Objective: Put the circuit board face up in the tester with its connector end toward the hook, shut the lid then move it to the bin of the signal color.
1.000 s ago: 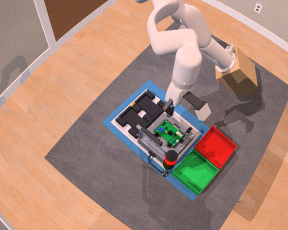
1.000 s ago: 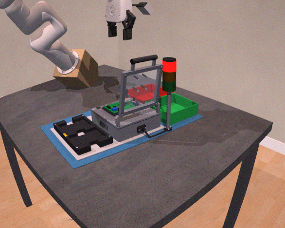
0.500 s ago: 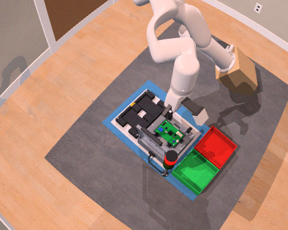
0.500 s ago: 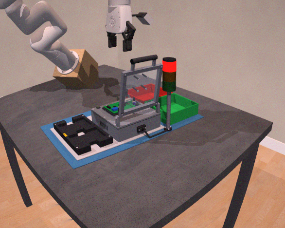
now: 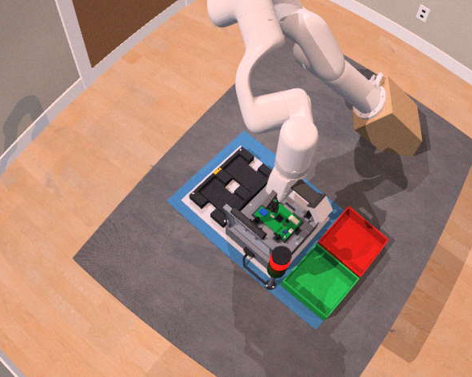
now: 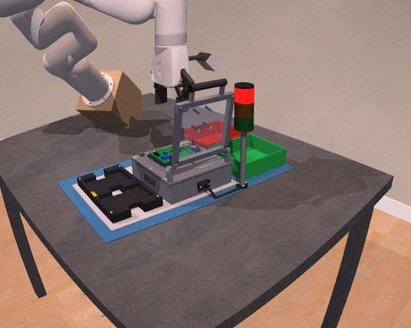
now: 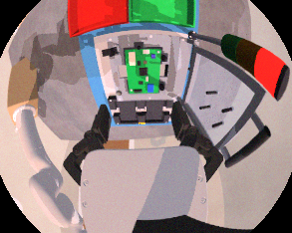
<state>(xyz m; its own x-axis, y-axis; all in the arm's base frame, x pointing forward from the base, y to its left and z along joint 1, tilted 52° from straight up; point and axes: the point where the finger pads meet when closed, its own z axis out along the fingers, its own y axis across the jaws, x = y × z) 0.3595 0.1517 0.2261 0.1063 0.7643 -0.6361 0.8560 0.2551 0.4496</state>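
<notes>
Right now the green circuit board is 12 cm below my hand and 1 cm ahead of it. Round my hand: black latch hook: 11 cm below, 7 cm to the left, 5 cm behind; then clear lid: 12 cm ahead, 1 cm to the right, 1 cm below; then plate: 13 cm below, 1 cm to the left, 1 cm ahead.
</notes>
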